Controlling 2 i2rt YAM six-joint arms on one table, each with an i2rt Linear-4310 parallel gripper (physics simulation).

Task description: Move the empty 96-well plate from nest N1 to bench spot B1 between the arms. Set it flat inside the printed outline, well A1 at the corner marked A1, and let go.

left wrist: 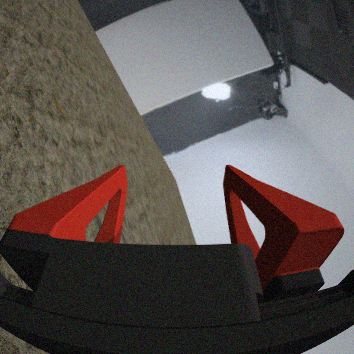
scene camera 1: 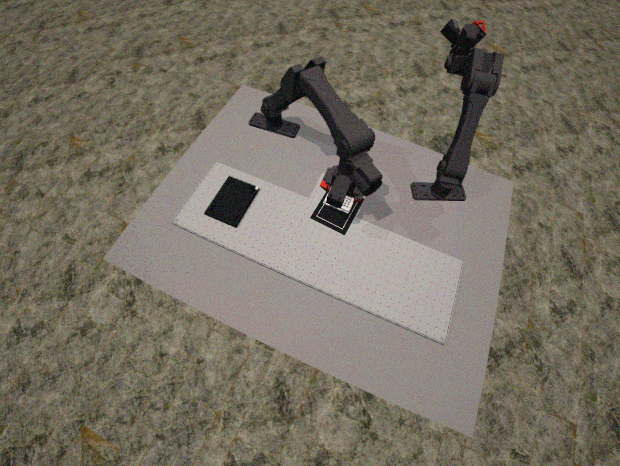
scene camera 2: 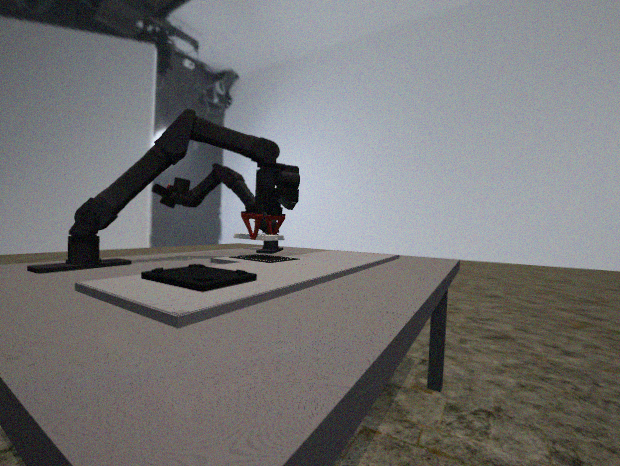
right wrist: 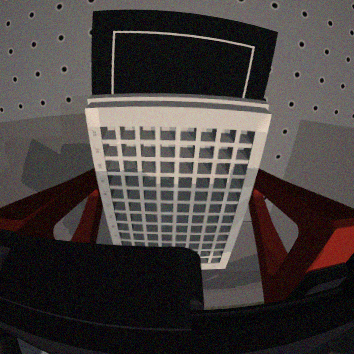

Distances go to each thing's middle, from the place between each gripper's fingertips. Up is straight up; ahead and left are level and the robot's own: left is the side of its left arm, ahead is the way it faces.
Labels:
Right now my left hand is 880 mm short of the white well plate (right wrist: pixel 173 169), 200 mm to the left of it and 180 mm above it.
I see the white well plate 20 mm behind my right hand and 10 mm above it.

